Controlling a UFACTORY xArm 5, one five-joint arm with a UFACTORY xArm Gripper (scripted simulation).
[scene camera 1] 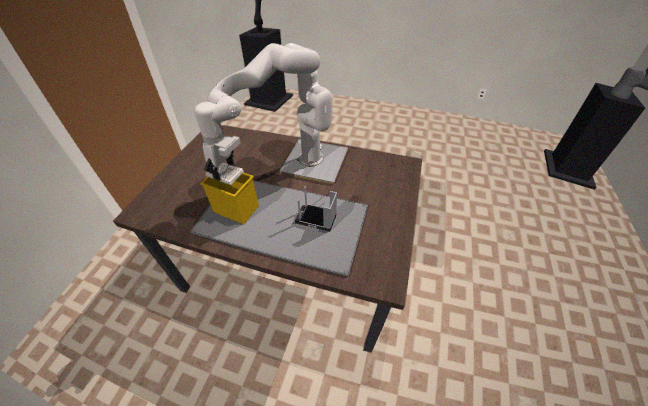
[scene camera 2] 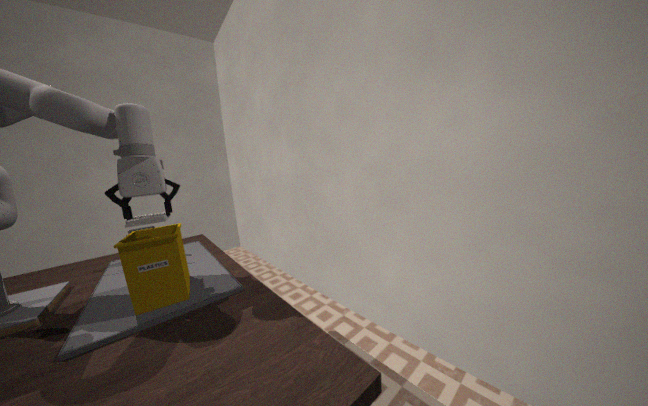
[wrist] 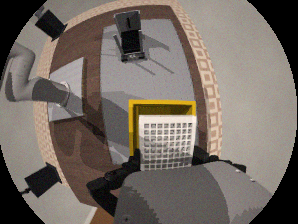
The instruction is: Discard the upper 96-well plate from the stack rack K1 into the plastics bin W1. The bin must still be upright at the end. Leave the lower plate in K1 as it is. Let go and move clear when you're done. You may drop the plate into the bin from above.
yellow plastics bin W1: scene camera 1 239, 207; scene camera 2 154, 268; wrist 136, 107
